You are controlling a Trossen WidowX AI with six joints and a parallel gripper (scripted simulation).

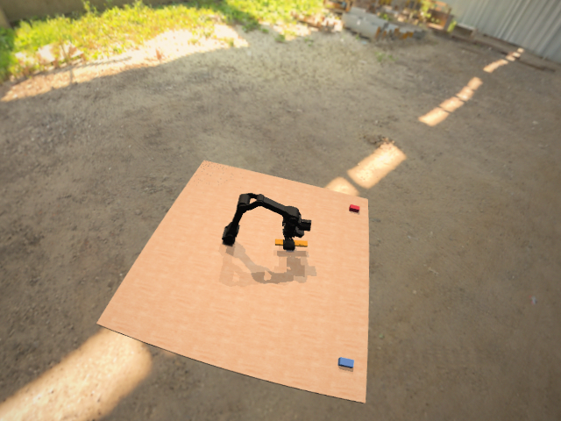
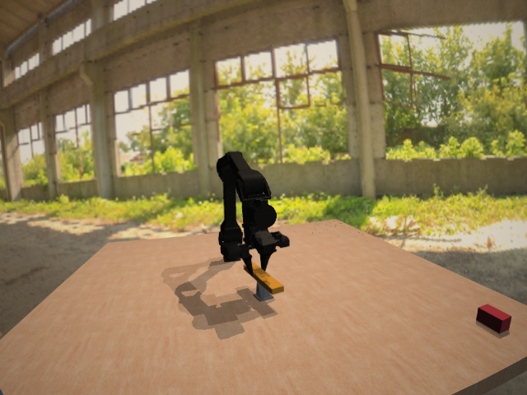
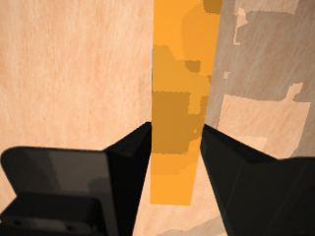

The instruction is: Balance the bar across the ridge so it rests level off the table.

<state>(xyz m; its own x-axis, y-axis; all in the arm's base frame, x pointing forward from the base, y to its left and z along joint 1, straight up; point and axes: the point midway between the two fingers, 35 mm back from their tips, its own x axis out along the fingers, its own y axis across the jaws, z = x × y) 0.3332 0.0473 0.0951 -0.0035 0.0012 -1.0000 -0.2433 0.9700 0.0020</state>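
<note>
The orange bar is 30 mm ahead of my gripper tip and 10 mm to the left of it. Round my gripper tip: blue block 410 mm ahead, 550 mm to the right, 40 mm below; red block 410 mm ahead, 450 mm to the left, 40 mm below.
</note>
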